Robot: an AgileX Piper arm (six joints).
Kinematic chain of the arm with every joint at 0, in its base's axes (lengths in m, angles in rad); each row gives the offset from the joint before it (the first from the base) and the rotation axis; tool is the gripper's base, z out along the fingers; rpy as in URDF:
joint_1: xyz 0 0 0.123 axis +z
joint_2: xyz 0 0 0 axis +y
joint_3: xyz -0.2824 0 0.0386 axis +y
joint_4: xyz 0.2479 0 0.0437 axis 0.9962 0 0.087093
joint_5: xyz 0 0 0 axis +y
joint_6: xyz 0.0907 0 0.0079 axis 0.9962 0 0.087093
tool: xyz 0 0 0 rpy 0 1.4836 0
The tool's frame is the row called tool.
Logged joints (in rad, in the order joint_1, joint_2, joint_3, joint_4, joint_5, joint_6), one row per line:
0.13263 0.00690 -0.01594 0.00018 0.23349 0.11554
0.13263 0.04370 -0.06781 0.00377 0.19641 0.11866
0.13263 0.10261 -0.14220 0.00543 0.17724 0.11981
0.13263 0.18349 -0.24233 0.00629 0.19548 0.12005
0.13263 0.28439 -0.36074 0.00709 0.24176 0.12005
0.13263 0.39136 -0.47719 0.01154 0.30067 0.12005
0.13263 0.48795 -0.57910 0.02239 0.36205 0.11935
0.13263 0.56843 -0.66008 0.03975 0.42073 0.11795
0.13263 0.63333 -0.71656 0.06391 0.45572 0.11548
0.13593 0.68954 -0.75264 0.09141 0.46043 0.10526
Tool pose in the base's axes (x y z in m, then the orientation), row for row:
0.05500 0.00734 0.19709 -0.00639 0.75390 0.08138 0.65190
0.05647 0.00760 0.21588 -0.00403 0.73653 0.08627 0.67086
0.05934 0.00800 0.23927 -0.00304 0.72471 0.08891 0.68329
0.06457 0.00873 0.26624 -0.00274 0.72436 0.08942 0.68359
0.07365 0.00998 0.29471 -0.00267 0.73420 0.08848 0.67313
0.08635 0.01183 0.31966 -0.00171 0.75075 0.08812 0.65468
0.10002 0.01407 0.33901 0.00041 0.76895 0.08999 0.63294
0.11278 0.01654 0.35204 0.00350 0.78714 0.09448 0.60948
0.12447 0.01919 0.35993 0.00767 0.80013 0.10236 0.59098
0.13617 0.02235 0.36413 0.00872 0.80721 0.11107 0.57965
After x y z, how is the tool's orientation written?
As a quaternion, x y z w.
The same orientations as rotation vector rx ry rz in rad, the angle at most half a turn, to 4 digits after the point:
-0.0145 1.7114 0.1847
-0.0091 1.6595 0.1944
-0.0068 1.6249 0.1993
-0.0061 1.6239 0.2005
-0.0060 1.6527 0.1992
-0.0039 1.7024 0.1998
0.0009 1.7589 0.2058
0.0081 1.8177 0.2182
0.0178 1.8618 0.2382
0.0204 1.8871 0.2597

